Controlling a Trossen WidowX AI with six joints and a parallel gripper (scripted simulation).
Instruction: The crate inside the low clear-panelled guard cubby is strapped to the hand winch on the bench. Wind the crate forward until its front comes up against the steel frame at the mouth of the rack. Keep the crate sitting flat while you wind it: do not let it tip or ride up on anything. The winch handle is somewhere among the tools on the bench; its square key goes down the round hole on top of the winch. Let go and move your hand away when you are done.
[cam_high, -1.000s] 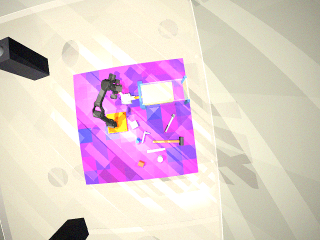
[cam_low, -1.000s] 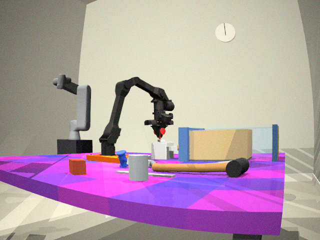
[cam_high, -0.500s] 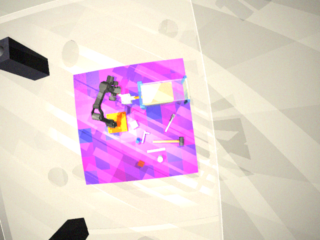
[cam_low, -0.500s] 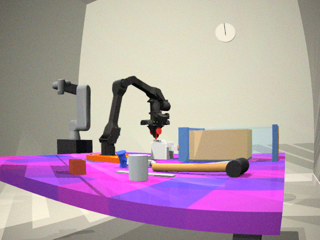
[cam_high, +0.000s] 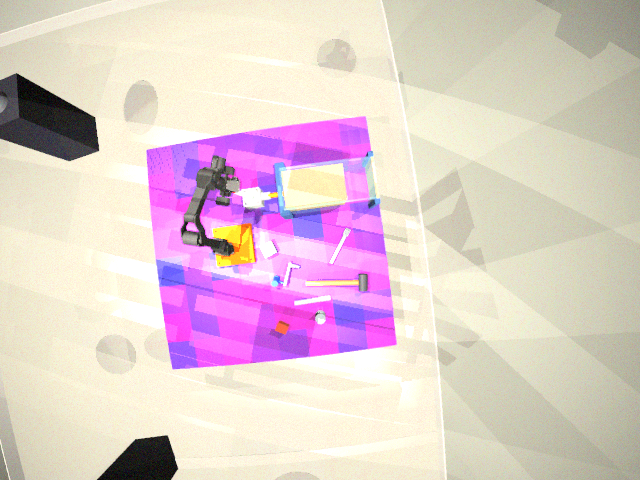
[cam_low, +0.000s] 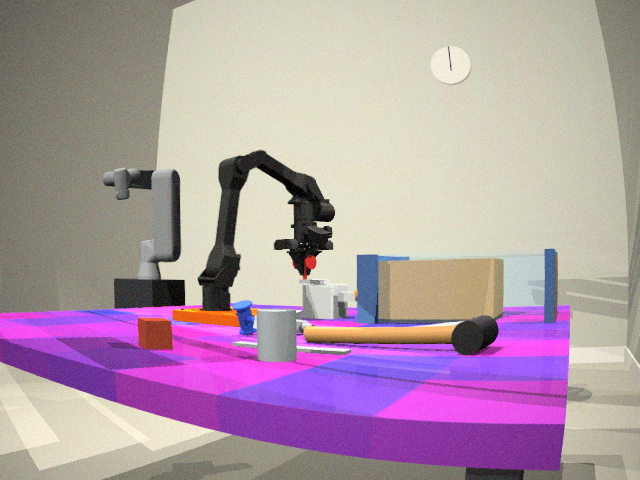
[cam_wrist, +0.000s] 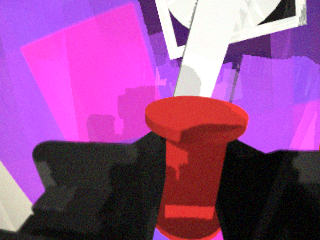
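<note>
The red-knobbed winch handle lies 3 cm ahead of my gripper tip, 2 cm to the right of it and 1 cm below it. From my gripper tip the other things lie so: hand winch 7 cm ahead, 6 cm to the right, 8 cm below; then red knob 2 cm above; then blue frame 24 cm ahead, 7 cm to the right, 1 cm below.
</note>
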